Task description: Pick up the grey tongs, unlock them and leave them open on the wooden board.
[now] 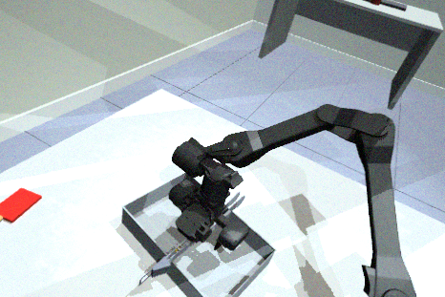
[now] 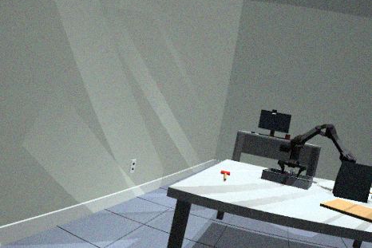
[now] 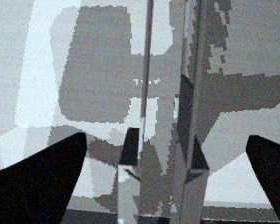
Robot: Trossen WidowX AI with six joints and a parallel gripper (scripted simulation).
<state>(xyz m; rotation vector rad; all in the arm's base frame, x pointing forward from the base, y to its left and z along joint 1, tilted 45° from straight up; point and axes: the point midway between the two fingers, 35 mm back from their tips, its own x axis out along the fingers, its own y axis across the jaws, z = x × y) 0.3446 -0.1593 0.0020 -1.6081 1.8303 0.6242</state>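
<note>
Right now the grey roasting tin is 10 mm ahead of my gripper tip. The rest, counted from my gripper tip: yellow lock piece 80 mm to the left, 40 mm above, 10 mm ahead; then wooden board 480 mm to the left, 370 mm behind, 20 mm below; then red object 370 mm ahead, 240 mm to the left, 20 mm below.
</note>
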